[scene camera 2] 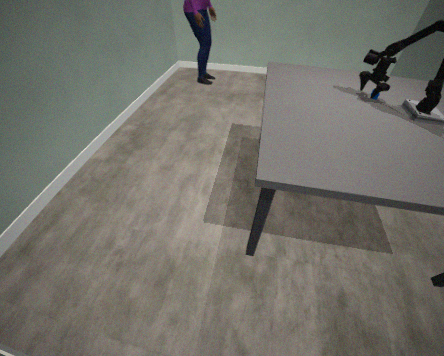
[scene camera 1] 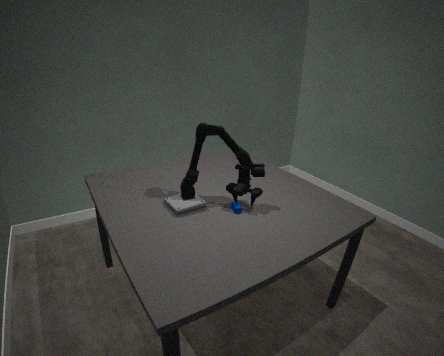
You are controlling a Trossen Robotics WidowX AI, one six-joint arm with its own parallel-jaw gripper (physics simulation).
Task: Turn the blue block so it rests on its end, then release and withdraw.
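Observation:
The blue block (scene camera 1: 237, 208) (scene camera 2: 375, 94) is small and appears to lie on its long side on the grey table (scene camera 1: 225, 255) (scene camera 2: 320, 135), a little to the right of the robot's base. My gripper (scene camera 1: 244, 203) (scene camera 2: 368, 92) points down, open, with nothing between its fingers. In the scene camera 1 view one fingertip is right behind and above the block, and the other stands off to its right. In the scene camera 2 view a finger partly hides the block. I cannot tell whether the fingertip touches it.
The white base plate (scene camera 1: 186, 205) (scene camera 2: 424, 114) of the arm sits left of the block in the scene camera 1 view. A person (scene camera 2: 201, 40) in a purple top and blue trousers stands on the floor near the far wall, away from the table.

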